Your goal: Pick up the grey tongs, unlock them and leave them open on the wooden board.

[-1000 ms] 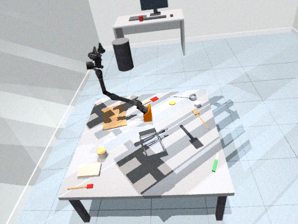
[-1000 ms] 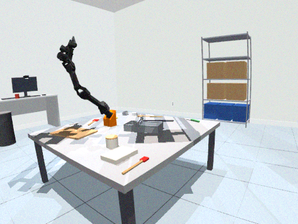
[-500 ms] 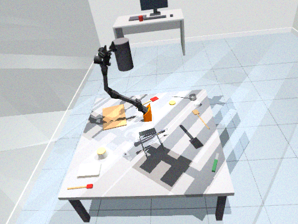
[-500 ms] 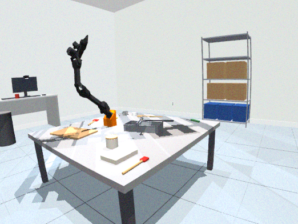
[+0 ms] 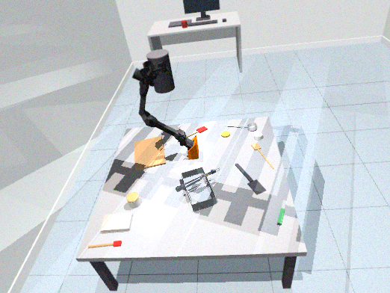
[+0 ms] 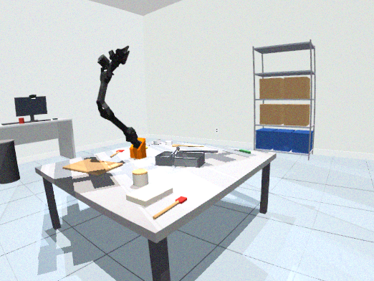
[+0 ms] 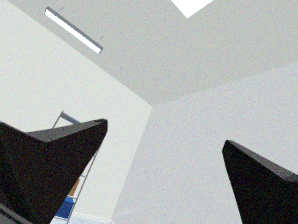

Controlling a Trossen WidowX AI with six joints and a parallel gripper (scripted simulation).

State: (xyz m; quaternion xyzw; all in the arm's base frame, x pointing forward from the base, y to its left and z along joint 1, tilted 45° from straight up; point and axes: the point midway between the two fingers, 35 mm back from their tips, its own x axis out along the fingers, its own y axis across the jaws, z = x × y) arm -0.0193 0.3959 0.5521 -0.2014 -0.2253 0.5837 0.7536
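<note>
Now: the roasting tin 77 cm below my gripper tip, 29 cm ahead of it and 17 cm to the left of it. Round my gripper tip: wooden board 79 cm below, 29 cm to the right, 11 cm behind; yellow lock piece 73 cm below, 23 cm to the left, 21 cm ahead; red spatula 79 cm below, 36 cm behind, 6 cm to the left.
</note>
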